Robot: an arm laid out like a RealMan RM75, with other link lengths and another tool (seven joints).
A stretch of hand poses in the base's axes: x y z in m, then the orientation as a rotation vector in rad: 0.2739, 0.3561, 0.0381, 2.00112, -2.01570, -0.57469; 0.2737, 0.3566, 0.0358, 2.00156, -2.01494, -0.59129; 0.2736, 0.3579, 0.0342, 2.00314, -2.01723, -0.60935; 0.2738, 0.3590, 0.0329, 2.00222, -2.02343, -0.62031; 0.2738, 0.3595, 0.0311, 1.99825, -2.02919, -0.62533; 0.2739, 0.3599, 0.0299, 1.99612, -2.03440, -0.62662; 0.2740, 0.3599, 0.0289, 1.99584, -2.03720, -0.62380; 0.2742, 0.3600, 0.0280, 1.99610, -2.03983, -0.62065; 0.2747, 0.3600, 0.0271, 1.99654, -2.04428, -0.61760; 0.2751, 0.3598, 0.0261, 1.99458, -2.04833, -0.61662; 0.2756, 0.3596, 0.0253, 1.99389, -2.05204, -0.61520; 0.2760, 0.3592, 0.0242, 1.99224, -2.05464, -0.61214; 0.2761, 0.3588, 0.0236, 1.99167, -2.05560, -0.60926; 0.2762, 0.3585, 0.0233, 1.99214, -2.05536, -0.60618; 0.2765, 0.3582, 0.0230, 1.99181, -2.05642, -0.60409; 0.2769, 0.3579, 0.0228, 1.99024, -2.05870, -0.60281; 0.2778, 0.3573, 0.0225, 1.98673, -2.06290, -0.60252; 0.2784, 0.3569, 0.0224, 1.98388, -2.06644, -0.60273
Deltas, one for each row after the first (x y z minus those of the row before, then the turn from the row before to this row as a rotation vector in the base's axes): -0.0002, 0.0005, -0.0023, 0.00995, 0.00581, -0.00138; -0.0001, 0.0013, -0.0016, 0.01238, 0.00396, -0.00301; 0.0002, 0.0011, -0.0013, 0.00799, 0.00093, -0.00535; 0.0000, 0.0005, -0.0018, 0.00271, 0.00095, -0.00540; 0.0001, 0.0004, -0.0012, 0.00124, -0.00106, -0.00400; 0.0001, 0.0000, -0.0010, -0.00103, -0.00222, -0.00144; 0.0002, 0.0001, -0.0009, -0.00100, -0.00256, -0.00112; 0.0005, 0.0000, -0.0009, -0.00030, -0.00359, -0.00216; 0.0004, -0.0002, -0.0010, -0.00037, -0.00131, -0.00298; 0.0005, -0.0002, -0.0008, -0.00009, -0.00202, -0.00229; 0.0004, -0.0004, -0.0011, -0.00190, -0.00140, -0.00177; 0.0001, -0.0004, -0.0006, -0.00174, -0.00111, -0.00044; 0.0001, -0.0003, -0.0003, -0.00170, -0.00115, 0.00065; 0.0003, -0.0003, -0.0003, -0.00111, -0.00105, -0.00051; 0.0004, -0.0003, -0.0002, -0.00087, -0.00071, -0.00175; 0.0009, -0.0006, -0.0003, -0.00066, -0.00029, -0.00367; 0.0006, -0.0004, -0.0001, -0.00022, -0.00016, -0.00311
